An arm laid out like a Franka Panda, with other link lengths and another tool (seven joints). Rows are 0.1 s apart.
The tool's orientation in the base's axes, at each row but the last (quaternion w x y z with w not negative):
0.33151 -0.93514 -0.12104 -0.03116
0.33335 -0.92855 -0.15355 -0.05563
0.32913 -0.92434 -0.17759 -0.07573
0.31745 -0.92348 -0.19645 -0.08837
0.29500 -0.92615 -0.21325 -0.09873
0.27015 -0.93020 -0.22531 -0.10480
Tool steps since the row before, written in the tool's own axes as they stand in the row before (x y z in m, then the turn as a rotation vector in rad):
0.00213 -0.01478 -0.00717 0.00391 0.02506 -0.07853
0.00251 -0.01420 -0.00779 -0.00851 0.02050 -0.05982
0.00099 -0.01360 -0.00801 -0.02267 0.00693 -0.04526
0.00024 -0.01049 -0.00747 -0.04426 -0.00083 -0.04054
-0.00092 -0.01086 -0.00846 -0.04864 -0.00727 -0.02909
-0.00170 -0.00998 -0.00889 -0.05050 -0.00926 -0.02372
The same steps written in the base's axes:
-0.00143 0.00704 0.01493 0.01170 -0.06730 0.04631
-0.00221 0.00604 0.01507 -0.00151 -0.05514 0.03206
-0.00441 0.00498 0.01435 -0.01940 -0.04006 0.02508
-0.00446 0.00300 0.01170 -0.04206 -0.03815 0.01945
-0.00622 0.00269 0.01202 -0.04822 -0.02816 0.01211
-0.00689 0.00201 0.01140 -0.05041 -0.02438 0.00796

